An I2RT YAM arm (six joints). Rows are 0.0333 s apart.
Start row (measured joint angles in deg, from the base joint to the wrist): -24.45 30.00 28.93 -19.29 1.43 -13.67
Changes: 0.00 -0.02 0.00 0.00 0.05 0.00; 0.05 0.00 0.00 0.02 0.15 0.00; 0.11 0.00 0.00 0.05 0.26 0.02; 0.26 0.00 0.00 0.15 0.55 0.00; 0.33 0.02 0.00 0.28 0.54 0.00; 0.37 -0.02 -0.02 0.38 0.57 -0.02; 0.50 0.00 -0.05 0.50 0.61 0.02; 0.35 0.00 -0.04 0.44 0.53 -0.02; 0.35 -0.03 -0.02 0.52 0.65 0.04; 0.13 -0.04 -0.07 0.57 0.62 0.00; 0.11 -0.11 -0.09 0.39 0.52 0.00; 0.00 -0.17 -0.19 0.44 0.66 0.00; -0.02 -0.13 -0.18 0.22 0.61 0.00; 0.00 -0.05 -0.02 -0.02 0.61 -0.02; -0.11 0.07 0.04 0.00 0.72 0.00; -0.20 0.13 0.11 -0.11 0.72 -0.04; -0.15 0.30 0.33 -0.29 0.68 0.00; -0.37 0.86 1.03 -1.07 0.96 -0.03; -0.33 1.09 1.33 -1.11 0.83 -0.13; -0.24 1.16 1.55 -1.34 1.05 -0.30; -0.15 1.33 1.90 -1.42 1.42 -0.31; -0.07 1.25 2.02 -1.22 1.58 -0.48; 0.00 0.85 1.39 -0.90 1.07 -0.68
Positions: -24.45 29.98 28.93 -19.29 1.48 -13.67; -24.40 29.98 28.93 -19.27 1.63 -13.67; -24.29 29.98 28.93 -19.22 1.89 -13.65; -24.03 29.98 28.93 -19.07 2.44 -13.65; -23.70 30.00 28.93 -18.79 2.98 -13.65; -23.33 29.98 28.91 -18.41 3.55 -13.67; -22.83 29.98 28.86 -17.91 4.16 -13.65; -22.48 29.98 28.82 -17.47 4.69 -13.67; -22.13 29.95 28.80 -16.95 5.34 -13.63; -22.00 29.91 28.73 -16.38 5.96 -13.63; -21.89 29.80 28.64 -15.99 6.48 -13.63; -21.89 29.63 28.45 -15.55 7.14 -13.63; -21.91 29.50 28.27 -15.33 7.75 -13.63; -21.91 29.45 28.25 -15.35 8.36 -13.65; -22.02 29.52 28.29 -15.35 9.08 -13.65; -22.22 29.65 28.40 -15.46 9.80 -13.69; -22.37 29.95 28.73 -15.75 10.48 -13.69; -22.74 30.81 29.76 -16.82 11.44 -13.72; -23.07 31.90 31.09 -17.93 12.27 -13.85; -23.31 33.06 32.64 -19.27 13.32 -14.15; -23.46 34.39 34.54 -20.69 14.74 -14.46; -23.53 35.64 36.56 -21.91 16.32 -14.94; -23.53 36.49 37.95 -22.81 17.39 -15.62
